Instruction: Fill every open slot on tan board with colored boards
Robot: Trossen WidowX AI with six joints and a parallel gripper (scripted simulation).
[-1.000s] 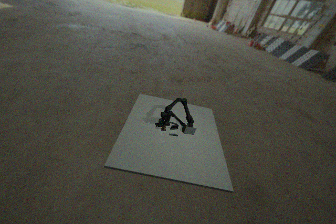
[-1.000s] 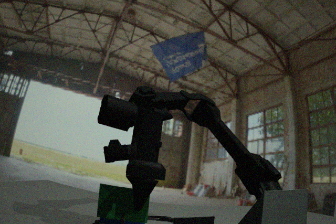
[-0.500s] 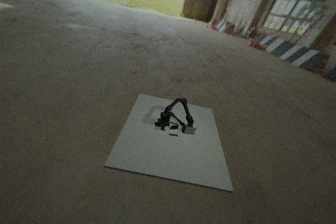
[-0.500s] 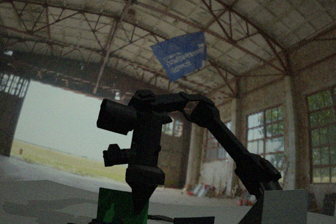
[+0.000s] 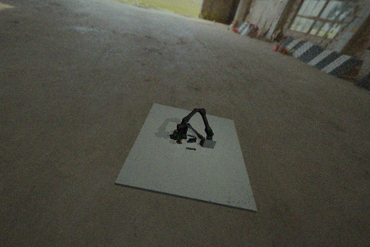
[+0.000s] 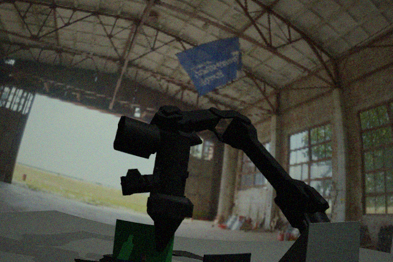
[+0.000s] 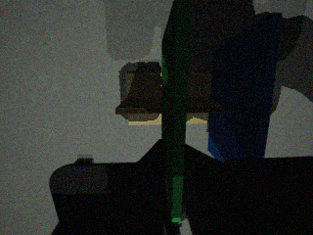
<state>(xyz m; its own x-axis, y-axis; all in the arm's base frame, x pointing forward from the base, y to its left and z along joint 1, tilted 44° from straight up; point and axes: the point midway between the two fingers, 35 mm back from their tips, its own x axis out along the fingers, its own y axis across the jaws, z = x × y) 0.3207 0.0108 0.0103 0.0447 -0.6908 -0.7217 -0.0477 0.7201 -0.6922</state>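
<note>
Right now the green board is 3 cm ahead of my gripper tip. The rest, counted from my gripper tip: tan board (4 cm below, 3 cm ahead, 2 cm to the right); dark flat piece (13 cm behind, 4 cm below, 1 cm to the right); blue board (5 cm to the right, 3 cm ahead, 2 cm below).
</note>
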